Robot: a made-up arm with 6 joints.
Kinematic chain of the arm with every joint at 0, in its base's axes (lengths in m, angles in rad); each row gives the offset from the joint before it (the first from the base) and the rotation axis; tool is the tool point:
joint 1: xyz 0 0 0.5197 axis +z
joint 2: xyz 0 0 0 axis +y
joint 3: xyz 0 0 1.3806 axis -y
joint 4: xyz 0 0 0 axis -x
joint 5: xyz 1.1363 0 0 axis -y
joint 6: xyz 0 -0.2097 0 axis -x
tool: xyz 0 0 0
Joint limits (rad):
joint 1: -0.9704..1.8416
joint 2: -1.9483..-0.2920
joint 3: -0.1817..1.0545
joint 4: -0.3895..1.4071
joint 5: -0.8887..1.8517
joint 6: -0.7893..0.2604
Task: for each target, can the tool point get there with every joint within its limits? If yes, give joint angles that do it. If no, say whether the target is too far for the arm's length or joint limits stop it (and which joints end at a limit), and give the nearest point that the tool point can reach.
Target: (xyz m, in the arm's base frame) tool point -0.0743 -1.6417 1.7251
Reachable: yes | joints 1.3980 -1.5001 0.2804 0.0798 0.9826 0.0144
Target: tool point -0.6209 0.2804 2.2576
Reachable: yes | joints -0.7281 -1.0154 0.0342 0.2373 -0.0048 0.1050
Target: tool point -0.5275 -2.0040 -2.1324
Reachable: no: too far | nearest point -0.6205 -2.3573 -0.0369 | short by 2.127 m
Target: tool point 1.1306 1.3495 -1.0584
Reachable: no: joint limits stop it (at a limit: joint 1, joint 2, joint 3, joint 4) | nearest point -1.4052 1.9918 -0.0369 | short by 2.808 m
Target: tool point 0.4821 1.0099 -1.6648
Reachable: no: joint limits stop it (at a limit: joint 1, joint 2, joint 3, joint 4) | nearest point -1.4052 1.9918 -0.0369 | short by 2.679 m
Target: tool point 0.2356 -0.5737 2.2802
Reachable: yes | joints 1.6156 -0.9772 0.0759 0.0087 0.9599 -0.3317
